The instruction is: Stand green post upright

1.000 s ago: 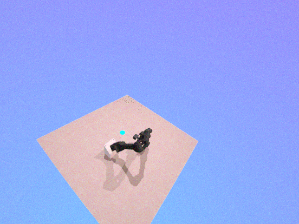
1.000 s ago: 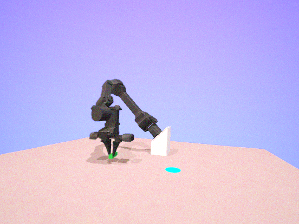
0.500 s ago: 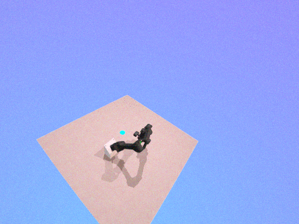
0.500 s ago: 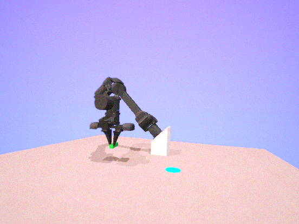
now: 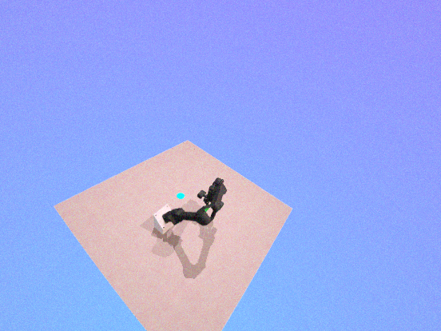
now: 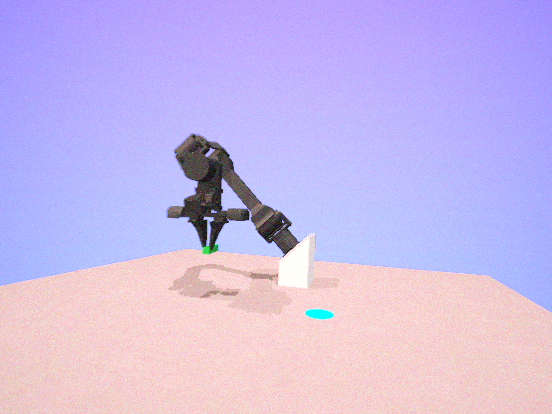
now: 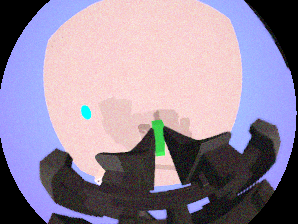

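Now: the cyan circle 27 cm to the left of my gripper tip, 12 cm below it and 2 cm behind it. From my gripper tip the other things lie so: green post (2 cm behind).
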